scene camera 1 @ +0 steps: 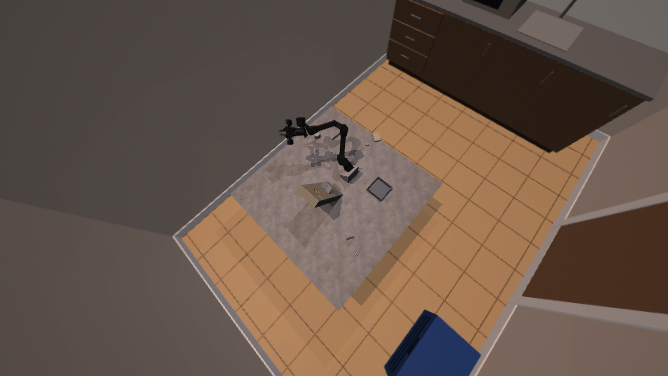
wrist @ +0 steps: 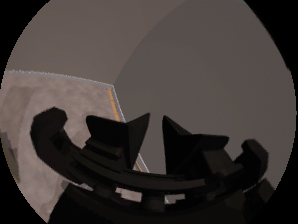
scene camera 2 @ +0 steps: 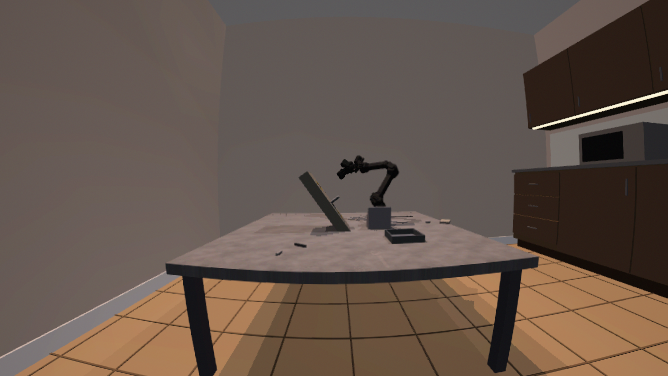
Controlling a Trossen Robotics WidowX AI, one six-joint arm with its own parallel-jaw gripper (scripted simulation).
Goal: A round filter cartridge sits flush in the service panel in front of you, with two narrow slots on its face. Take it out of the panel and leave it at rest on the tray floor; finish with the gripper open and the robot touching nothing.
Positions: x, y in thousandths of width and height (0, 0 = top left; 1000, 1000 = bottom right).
Scene:
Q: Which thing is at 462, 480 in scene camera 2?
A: A tan service panel.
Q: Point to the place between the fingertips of the gripper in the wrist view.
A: At 525, 525

